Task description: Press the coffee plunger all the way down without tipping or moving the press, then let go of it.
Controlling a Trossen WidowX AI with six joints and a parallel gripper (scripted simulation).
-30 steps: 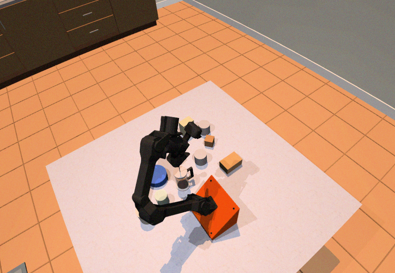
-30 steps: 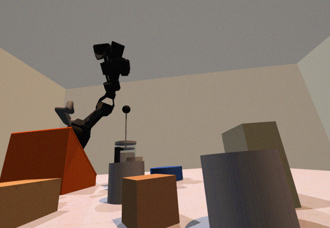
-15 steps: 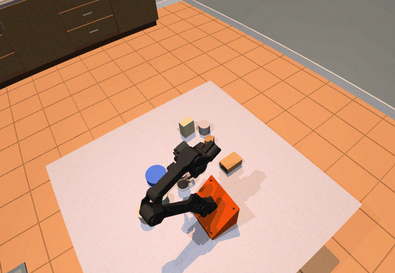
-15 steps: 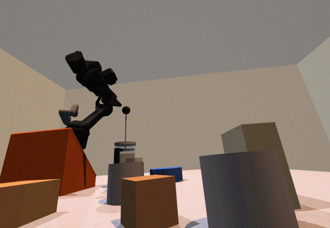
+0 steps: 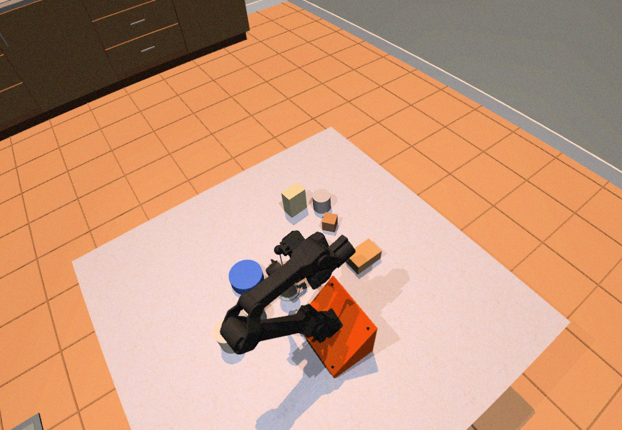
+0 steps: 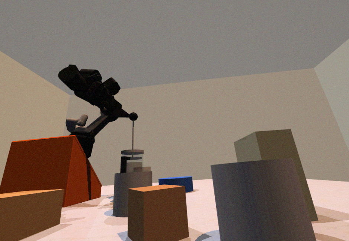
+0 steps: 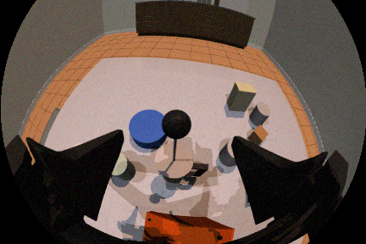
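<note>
Right now my gripper tip is 30 mm short of the coffee press, 10 mm to the left of it and 150 mm above it. The rest, counted from my gripper tip: blue disc (140 mm ahead, 110 mm to the left, 250 mm below); small cube (190 mm ahead, 270 mm to the right, 250 mm below); orange block (10 mm behind, 290 mm to the right, 250 mm below).
</note>
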